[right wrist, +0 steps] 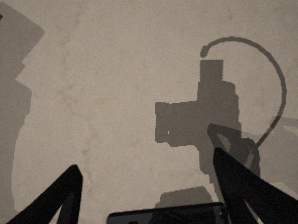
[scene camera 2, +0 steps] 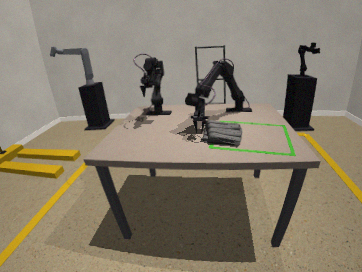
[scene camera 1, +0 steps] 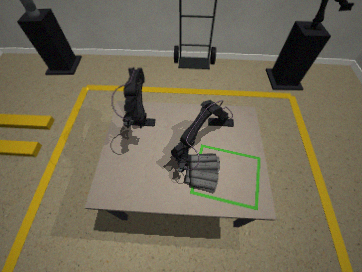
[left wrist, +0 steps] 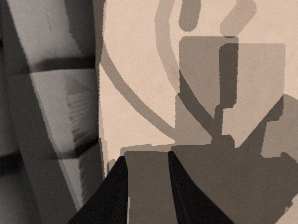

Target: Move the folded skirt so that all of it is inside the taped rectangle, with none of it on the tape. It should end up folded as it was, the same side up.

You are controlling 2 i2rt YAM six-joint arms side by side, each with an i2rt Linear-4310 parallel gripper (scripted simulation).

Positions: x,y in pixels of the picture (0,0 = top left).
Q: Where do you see a grey pleated skirt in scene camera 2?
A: At 216,132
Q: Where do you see a grey pleated skirt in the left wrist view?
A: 58,165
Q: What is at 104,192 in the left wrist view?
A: The left gripper.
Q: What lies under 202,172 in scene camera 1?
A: A grey pleated skirt.
